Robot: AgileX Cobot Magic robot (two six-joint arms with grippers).
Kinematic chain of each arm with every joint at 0, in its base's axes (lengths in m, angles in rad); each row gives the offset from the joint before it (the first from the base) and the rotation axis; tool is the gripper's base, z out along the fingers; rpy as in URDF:
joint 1: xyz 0 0 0.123 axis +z
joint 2: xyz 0 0 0 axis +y
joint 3: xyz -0.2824 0 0.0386 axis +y
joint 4: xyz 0.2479 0 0.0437 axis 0.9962 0 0.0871
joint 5: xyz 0 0 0 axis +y
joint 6: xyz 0.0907 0 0.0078 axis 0.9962 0 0.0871
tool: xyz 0 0 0 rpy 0 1.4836 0
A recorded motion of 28 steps. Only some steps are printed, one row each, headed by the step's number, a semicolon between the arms.
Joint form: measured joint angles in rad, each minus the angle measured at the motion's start. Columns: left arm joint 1, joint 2, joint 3, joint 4, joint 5, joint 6; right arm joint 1, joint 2, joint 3, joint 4, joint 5, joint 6.
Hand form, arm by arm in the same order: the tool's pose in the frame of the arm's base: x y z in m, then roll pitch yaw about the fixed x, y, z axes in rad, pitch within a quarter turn. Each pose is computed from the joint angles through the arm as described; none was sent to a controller.
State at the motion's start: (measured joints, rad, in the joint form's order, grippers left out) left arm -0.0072 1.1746 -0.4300 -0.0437 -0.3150 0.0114; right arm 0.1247 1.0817 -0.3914 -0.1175 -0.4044 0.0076
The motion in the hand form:
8: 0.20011 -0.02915 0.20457 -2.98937 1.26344 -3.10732; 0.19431 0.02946 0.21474 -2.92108 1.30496 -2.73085
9: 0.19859 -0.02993 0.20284 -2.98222 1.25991 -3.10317; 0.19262 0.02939 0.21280 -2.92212 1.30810 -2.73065
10: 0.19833 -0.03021 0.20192 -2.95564 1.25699 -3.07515; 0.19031 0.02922 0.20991 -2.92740 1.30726 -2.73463
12: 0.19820 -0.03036 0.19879 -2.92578 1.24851 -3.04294; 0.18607 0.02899 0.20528 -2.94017 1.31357 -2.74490
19: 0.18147 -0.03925 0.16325 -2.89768 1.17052 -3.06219; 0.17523 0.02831 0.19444 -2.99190 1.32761 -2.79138
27: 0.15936 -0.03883 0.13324 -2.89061 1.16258 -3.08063; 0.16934 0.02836 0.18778 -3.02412 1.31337 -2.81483
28: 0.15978 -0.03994 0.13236 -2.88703 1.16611 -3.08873; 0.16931 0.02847 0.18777 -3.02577 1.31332 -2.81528
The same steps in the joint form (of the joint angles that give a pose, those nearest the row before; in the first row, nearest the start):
8: -0.1519 0.0000 0.1526 -0.0228 -0.1922 -0.0114; 0.0000 0.0345 0.1154 -0.0001 -0.0918 0.0216
9: -0.1581 0.0000 0.1604 -0.0273 -0.1969 -0.0114; 0.0000 0.0345 0.1266 0.0001 -0.1060 0.0215
10: -0.1609 0.0026 0.1631 -0.0322 -0.2009 -0.0172; 0.0000 0.0345 0.1409 0.0000 -0.1192 0.0215
12: -0.1626 0.0143 0.1698 -0.0343 -0.2131 -0.0282; 0.0000 0.0345 0.1675 0.0001 -0.1514 0.0238
19: -0.2294 0.1145 0.2824 -0.0342 -0.3525 -0.0717; 0.0000 0.0345 0.2319 0.0001 -0.2274 0.0333
27: -0.2607 0.2711 0.4185 -0.0202 -0.6378 -0.1030; 0.0000 0.0345 0.2621 -0.0121 -0.2430 0.0447
28: -0.2606 0.2855 0.4191 -0.0065 -0.6563 -0.1076; 0.0000 0.0345 0.2622 -0.0141 -0.2430 0.0464

